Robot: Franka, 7 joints.
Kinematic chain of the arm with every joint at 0, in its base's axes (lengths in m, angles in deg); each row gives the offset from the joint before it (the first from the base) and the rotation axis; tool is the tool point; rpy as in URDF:
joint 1: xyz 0 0 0.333 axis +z
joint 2: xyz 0 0 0 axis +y
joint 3: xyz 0 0 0.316 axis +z
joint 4: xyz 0.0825 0 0 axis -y
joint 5: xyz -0.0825 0 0.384 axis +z
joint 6: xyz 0 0 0 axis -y
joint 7: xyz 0.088 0 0 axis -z
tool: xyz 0 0 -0.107 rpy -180 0 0
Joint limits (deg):
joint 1: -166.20..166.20
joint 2: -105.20..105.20
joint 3: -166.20..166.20
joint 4: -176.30..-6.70
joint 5: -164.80..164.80
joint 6: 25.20..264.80
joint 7: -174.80..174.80
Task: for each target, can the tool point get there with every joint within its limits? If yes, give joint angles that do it. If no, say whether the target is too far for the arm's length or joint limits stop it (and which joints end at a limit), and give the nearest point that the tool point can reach.
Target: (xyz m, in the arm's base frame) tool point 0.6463 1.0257 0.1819
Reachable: no: too far | nearest point 0.4538 0.7202 0.2269 | short by 0.364 m
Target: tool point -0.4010 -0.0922 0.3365
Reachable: yes | joints -71.68 45.61 -78.03 -154.70 -115.38 75.19 53.26
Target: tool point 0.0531 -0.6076 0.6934
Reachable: yes | joints -120.40 78.94 108.73 -72.04 108.36 54.30 -81.54
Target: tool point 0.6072 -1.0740 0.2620
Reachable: no: too far | nearest point 0.4215 -0.7456 0.2837 | short by 0.378 m
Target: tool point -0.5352 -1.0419 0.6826
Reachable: no: too far | nearest point -0.3756 -0.7312 0.5784 | short by 0.364 m
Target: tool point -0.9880 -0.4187 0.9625
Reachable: no: too far | nearest point -0.6813 -0.2887 0.7671 | short by 0.386 m
